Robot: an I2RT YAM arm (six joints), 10 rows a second.
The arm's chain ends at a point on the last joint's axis. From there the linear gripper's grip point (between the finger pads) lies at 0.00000 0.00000 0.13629 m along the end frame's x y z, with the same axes.
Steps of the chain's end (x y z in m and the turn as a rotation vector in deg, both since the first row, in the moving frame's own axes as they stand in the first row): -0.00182 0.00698 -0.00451 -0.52 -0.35 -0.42; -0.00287 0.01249 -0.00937 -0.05 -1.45 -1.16; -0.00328 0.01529 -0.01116 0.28 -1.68 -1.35; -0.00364 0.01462 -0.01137 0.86 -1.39 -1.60; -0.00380 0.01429 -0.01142 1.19 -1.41 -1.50
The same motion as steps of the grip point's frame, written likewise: -0.00265 0.00822 -0.00452 -0.52 -0.35 -0.42; -0.00632 0.01264 -0.00941 -0.05 -1.45 -1.16; -0.00728 0.01467 -0.01122 0.28 -1.68 -1.35; -0.00697 0.01262 -0.01143 0.86 -1.39 -1.60; -0.00719 0.01150 -0.01149 1.19 -1.41 -1.50
